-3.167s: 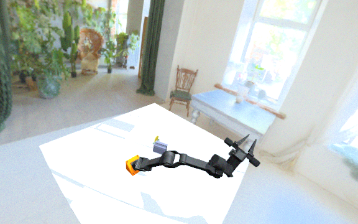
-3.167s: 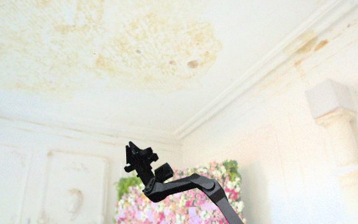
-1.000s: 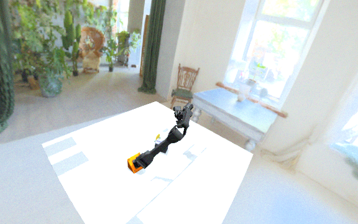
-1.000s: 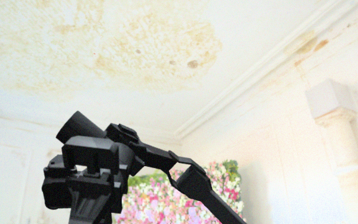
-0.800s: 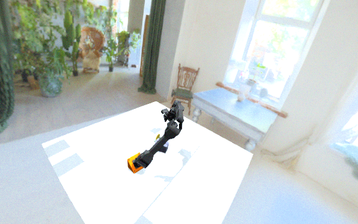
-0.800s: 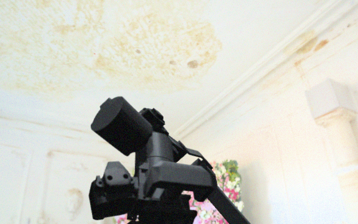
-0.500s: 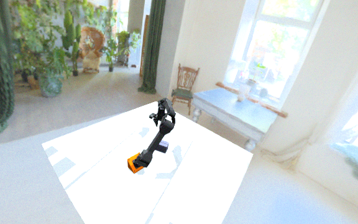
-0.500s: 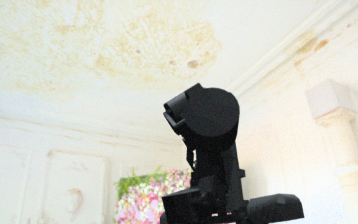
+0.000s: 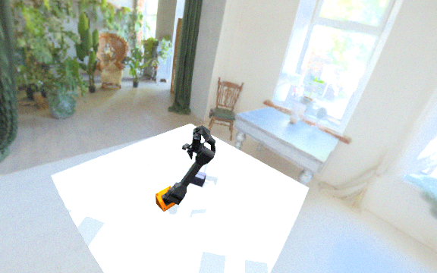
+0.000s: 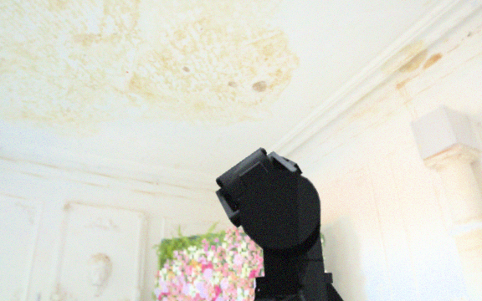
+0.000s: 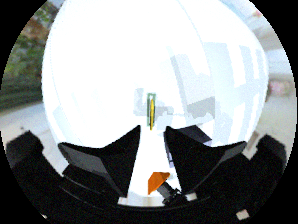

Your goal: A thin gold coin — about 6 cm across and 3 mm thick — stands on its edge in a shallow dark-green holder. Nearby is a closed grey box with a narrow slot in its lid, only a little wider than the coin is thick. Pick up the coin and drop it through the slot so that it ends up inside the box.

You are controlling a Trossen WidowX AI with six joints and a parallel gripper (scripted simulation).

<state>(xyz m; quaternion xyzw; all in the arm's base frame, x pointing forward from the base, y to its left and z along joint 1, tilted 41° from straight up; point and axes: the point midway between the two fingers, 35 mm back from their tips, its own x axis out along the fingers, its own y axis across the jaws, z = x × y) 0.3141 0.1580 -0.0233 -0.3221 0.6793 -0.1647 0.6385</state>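
Now: the gold coin 6 cm below my gripper tip.
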